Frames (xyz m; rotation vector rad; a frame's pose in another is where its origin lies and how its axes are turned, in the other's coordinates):
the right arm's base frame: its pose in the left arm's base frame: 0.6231 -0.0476 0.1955 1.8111 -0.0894 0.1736
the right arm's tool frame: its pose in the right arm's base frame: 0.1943 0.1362 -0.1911 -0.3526 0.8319 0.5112
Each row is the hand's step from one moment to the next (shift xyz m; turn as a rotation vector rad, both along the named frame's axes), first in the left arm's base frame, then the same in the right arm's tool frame.
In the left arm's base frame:
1: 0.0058 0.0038 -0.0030 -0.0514 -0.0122 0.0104
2: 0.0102 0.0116 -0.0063 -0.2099 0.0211 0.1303
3: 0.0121 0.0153 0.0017 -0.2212 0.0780 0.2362
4: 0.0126 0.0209 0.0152 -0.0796 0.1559 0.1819
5: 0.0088 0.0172 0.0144 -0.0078 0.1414 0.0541
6: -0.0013 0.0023 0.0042 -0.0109 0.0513 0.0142
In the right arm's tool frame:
1: 0.0036 -0.0066 -0.0006 -0.0262 0.0441 -0.0163
2: 0.0092 -0.0129 -0.0050 -0.0091 0.2346 -0.0799
3: 0.0171 -0.0089 -0.0032 0.0840 0.3114 -0.0823
4: 0.0287 -0.0003 -0.0013 0.1728 0.1659 -0.0796
5: 0.0240 0.0022 -0.0011 0.1247 0.0267 -0.0819
6: 0.0033 0.0036 -0.0006 0.0386 0.0113 -0.0366

